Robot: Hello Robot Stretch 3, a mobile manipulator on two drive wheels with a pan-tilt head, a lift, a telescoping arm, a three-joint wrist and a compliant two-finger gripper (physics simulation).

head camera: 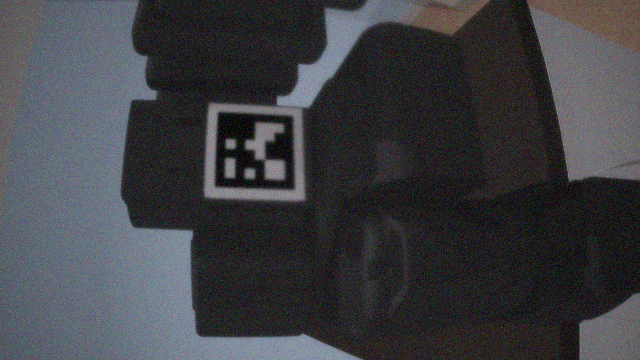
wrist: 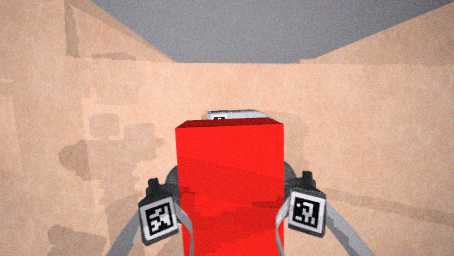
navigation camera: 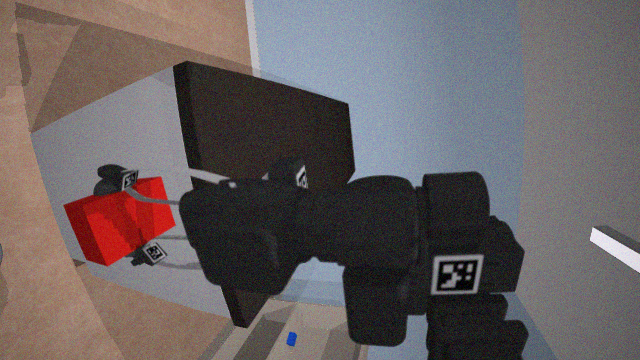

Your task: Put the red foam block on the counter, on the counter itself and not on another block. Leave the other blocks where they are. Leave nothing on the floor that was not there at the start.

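Frame: origin at the robot's base, x back, y right, z up, level; centimetres.
Seen in the pictures: gripper, fingertip midpoint: [navigation camera: 114, 216].
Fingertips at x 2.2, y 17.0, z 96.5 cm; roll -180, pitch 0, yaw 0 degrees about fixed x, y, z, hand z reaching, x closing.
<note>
Offsets run from my fingertips to a thing's top centre. "spot": to the spot under its first point. Level surfaces: height alone.
My gripper [navigation camera: 129, 218] [wrist: 230, 180] is shut on the red foam block @(spot: dx +0.4, dy +3.6, dz +4.3 cm) [navigation camera: 162, 207] [wrist: 230, 155], with a fingertip on each of two opposite sides. In the navigation view the block shows left of the dark counter top @(dz -5.5 cm) [navigation camera: 270, 115], in front of the cabinet's grey side, beyond the counter's edge. In the wrist view floor shows behind and around the block. In the head view part of the counter @(dz -5.5 cm) [head camera: 515, 115] shows behind my dark wrist and arm, which hide much of it; the red block and fingertips do not show there.
The cabinet's light grey side [navigation camera: 145, 120] stands below the counter edge. A blue wall [navigation camera: 390, 90] [head camera: 65, 200] rises behind the counter. A small blue object @(dx +148.6, dy +95.7, dz -43.6 cm) [navigation camera: 291, 339] lies on a pale surface at the bottom of the navigation view. A white bar [navigation camera: 617, 250] shows at the right.
</note>
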